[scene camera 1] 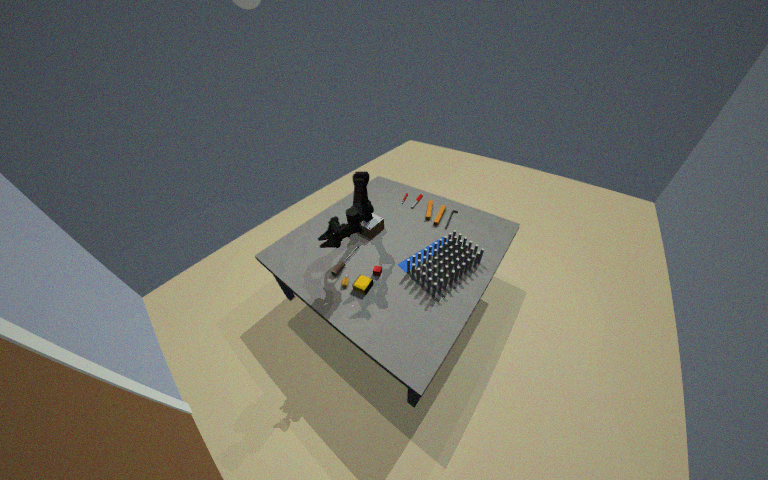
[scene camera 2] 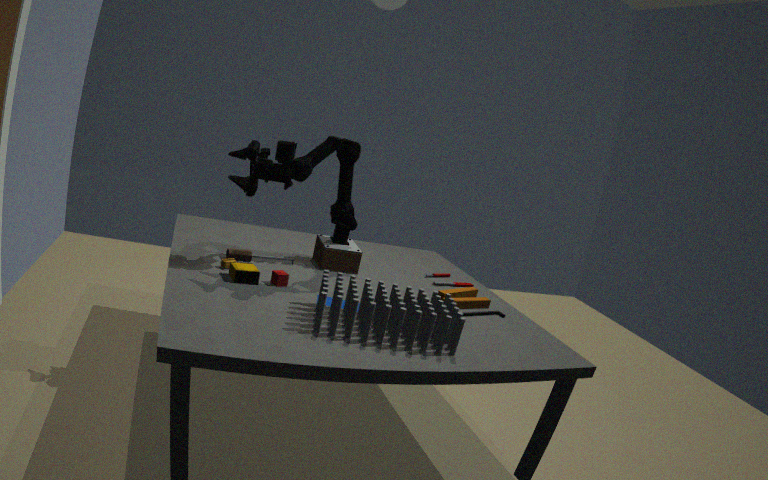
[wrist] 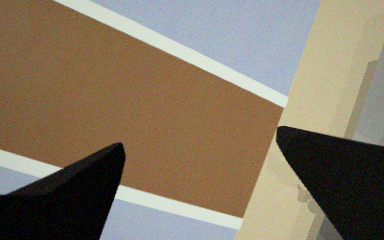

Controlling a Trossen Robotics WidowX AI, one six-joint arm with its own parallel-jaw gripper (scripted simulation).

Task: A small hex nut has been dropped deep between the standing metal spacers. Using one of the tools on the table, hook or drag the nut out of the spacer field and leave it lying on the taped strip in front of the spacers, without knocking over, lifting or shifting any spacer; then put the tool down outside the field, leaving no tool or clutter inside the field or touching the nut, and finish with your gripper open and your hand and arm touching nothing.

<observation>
My gripper (scene camera 2: 228, 165) is open, with nothing in its grasp.
My gripper is seen too in the wrist view (wrist: 201, 141).
</observation>
